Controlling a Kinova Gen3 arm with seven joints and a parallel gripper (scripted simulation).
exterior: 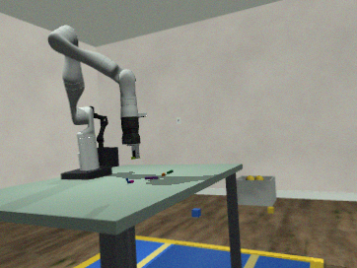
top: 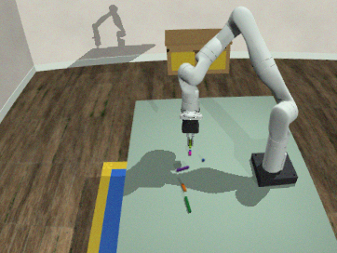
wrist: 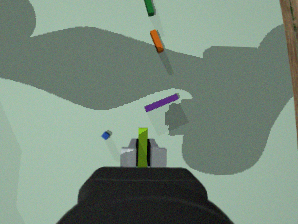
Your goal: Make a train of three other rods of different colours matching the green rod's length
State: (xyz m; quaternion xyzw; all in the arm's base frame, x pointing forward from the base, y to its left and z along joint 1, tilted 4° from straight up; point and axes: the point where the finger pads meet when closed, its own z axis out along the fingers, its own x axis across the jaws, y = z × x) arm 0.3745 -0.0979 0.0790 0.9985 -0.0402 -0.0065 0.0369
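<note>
Now: the magenta rod 40 mm to the right of my hand and 110 mm below it. The rest, counted from my hand: orange rod: 40 mm ahead, 170 mm to the left, 110 mm below; then lime rod: 10 mm below; then purple rod: 40 mm ahead, 60 mm to the left, 110 mm below.
</note>
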